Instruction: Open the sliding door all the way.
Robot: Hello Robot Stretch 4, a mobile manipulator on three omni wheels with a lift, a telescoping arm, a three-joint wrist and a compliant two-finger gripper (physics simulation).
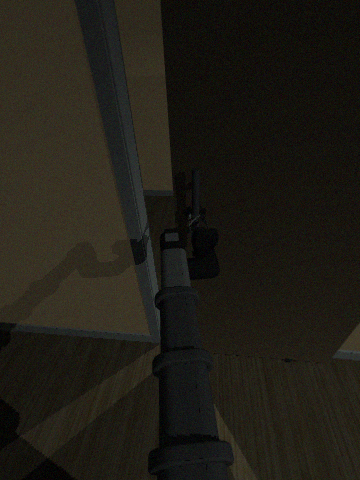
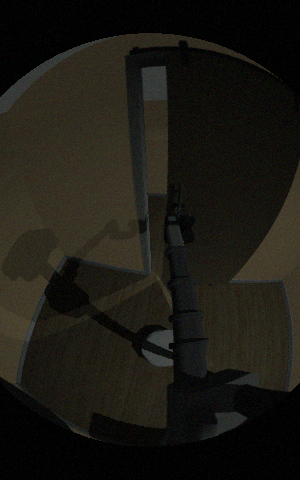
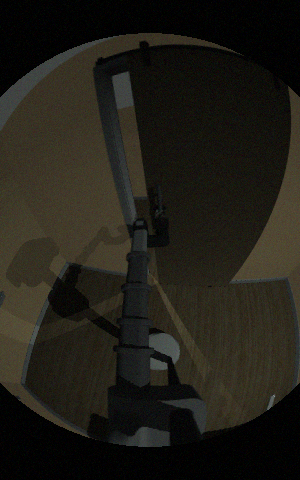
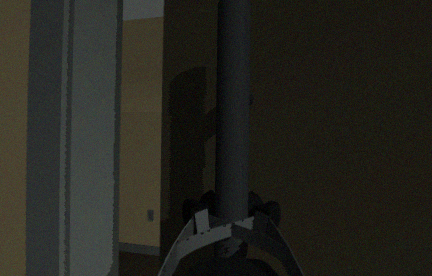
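Pixels of known places: robot's base, origin of its link: (image 2: pixel 162 346) (image 3: pixel 158 350).
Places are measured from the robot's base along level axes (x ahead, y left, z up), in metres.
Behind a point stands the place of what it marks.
The dark sliding door (image 1: pixel 280 175) @[y -0.370, x 0.787, z 1.223 m] (image 2: pixel 225 150) @[y -0.336, x 0.793, z 1.487 m] (image 3: pixel 215 150) @[y -0.413, x 0.778, z 1.462 m] (image 4: pixel 340 140) @[y -0.188, x 0.821, z 1.164 m] stands partly open. A narrow gap shows between its left edge and the grey door frame (image 1: pixel 117 115) @[y 0.141, x 0.929, z 1.403 m] (image 2: pixel 136 125) @[y 0.147, x 0.930, z 1.595 m] (image 3: pixel 111 135) @[y 0.143, x 0.931, z 1.585 m] (image 4: pixel 92 140) @[y 0.122, x 0.985, z 1.159 m], with a lit room beyond. A vertical grey bar handle (image 1: pixel 196 192) @[y -0.091, x 0.769, z 1.194 m] (image 4: pixel 233 110) @[y -0.091, x 0.769, z 1.184 m] is on the door near its left edge. My gripper (image 4: pixel 230 207) @[y -0.091, x 0.826, z 1.101 m] (image 1: pixel 196 218) is shut on the handle at its lower part, with one fingertip pad on each side of the bar. The handle's lower end is partly hidden by the fingers.
A tan wall (image 1: pixel 55 165) @[y 0.420, x 0.995, z 1.238 m] (image 2: pixel 75 150) @[y 0.615, x 1.032, z 1.508 m] is left of the frame, with my arm's shadow on it. The overhead rail (image 2: pixel 215 51) (image 3: pixel 200 48) runs along the door's top. My extended arm (image 1: pixel 185 390) @[y 0.000, x 0.205, z 1.216 m] reaches over the wooden floor (image 1: pixel 280 410) @[y -0.524, x 0.476, z -0.027 m]. A white round object (image 2: pixel 157 347) @[y 0.052, x 0.006, z 0.187 m] (image 3: pixel 165 351) @[y -0.070, x -0.005, z 0.187 m] is on the floor near my base.
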